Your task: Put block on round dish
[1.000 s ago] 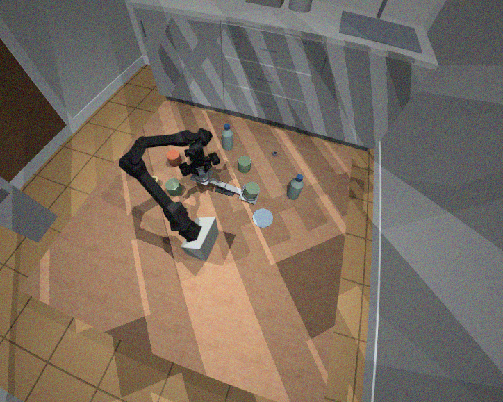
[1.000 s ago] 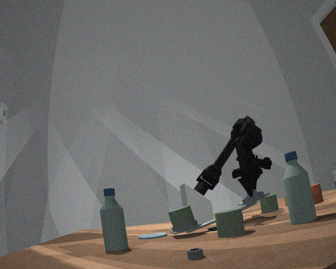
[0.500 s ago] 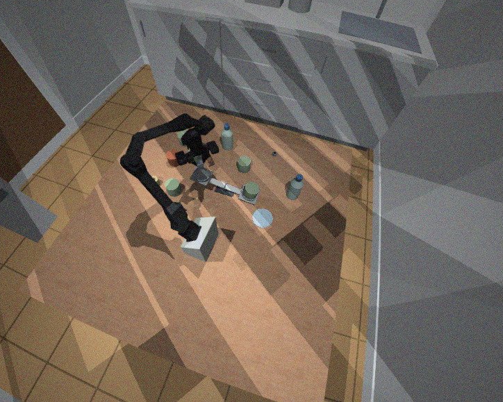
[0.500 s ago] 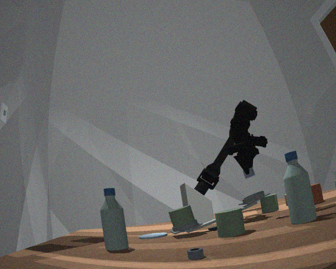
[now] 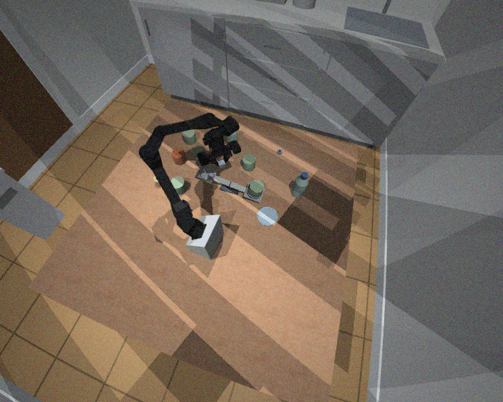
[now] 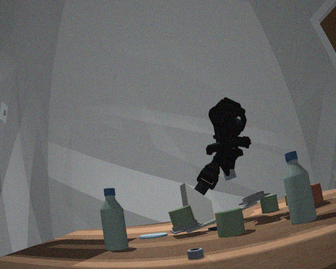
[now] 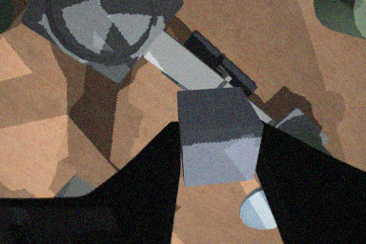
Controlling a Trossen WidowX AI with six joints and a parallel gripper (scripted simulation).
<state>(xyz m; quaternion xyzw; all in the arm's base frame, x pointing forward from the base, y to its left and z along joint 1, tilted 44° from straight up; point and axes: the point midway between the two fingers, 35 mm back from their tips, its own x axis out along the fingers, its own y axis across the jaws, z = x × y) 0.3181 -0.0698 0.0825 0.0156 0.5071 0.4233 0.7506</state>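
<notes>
My gripper tip is now 26 cm to the left of the pale blue round dish, 16 cm above it and 13 cm past it. Round my gripper tip: orange cup 30 cm to the left, 13 cm below, 10 cm ahead; then green cup 23 cm to the left, 13 cm below, 9 cm behind; then grey block right at my gripper tip.
</notes>
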